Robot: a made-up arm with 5 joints.
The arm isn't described. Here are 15 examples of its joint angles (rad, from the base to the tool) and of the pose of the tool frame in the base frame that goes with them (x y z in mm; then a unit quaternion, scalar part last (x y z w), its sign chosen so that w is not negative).
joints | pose
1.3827 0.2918 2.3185 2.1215 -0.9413 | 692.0 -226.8 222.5 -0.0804 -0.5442 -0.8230 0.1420
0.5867 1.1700 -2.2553 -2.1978 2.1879 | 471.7 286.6 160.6 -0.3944 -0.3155 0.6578 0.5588
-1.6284 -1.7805 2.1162 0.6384 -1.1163 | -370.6 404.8 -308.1 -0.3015 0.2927 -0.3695 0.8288
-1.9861 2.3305 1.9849 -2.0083 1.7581 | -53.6 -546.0 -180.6 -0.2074 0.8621 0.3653 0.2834
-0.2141 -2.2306 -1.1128 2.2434 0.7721 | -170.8 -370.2 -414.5 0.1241 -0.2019 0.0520 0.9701
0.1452 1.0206 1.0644 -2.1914 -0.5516 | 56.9 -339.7 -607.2 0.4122 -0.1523 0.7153 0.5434
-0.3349 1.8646 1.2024 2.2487 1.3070 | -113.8 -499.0 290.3 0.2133 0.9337 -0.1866 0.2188
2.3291 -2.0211 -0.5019 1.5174 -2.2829 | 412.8 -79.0 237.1 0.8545 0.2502 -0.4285 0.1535
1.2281 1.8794 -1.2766 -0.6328 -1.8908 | 69.0 163.8 -304.1 -0.2156 -0.0857 0.0890 0.9686
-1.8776 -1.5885 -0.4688 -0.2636 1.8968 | 90.8 59.5 560.8 0.1362 -0.8048 0.4770 0.3259
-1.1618 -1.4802 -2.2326 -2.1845 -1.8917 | 264.0 -298.3 -46.5 0.6292 0.2264 -0.7400 0.0726
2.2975 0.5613 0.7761 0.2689 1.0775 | 559.1 -433.3 441.5 -0.3007 0.8991 0.2757 0.1584
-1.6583 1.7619 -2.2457 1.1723 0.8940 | -62.6 466.8 -267.9 0.7027 -0.3459 -0.3887 0.4853
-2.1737 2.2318 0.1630 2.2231 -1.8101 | 38.1 66.7 449.1 0.6800 0.0674 -0.2657 0.6800
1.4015 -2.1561 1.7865 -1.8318 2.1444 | -279.8 267.6 350.2 -0.6181 -0.2533 -0.7385 0.0919
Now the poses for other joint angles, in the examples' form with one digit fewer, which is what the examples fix.
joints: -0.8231 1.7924 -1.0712 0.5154 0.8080
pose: -313 344 332 -0.977 0.142 -0.028 0.157
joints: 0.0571 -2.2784 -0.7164 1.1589 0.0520
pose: -314 -100 -445 0.489 -0.062 0.340 0.801
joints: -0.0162 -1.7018 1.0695 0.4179 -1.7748
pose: 80 484 -223 0.134 -0.551 0.253 0.784
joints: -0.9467 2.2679 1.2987 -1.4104 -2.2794
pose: 135 -506 -106 -0.418 -0.224 -0.799 0.370
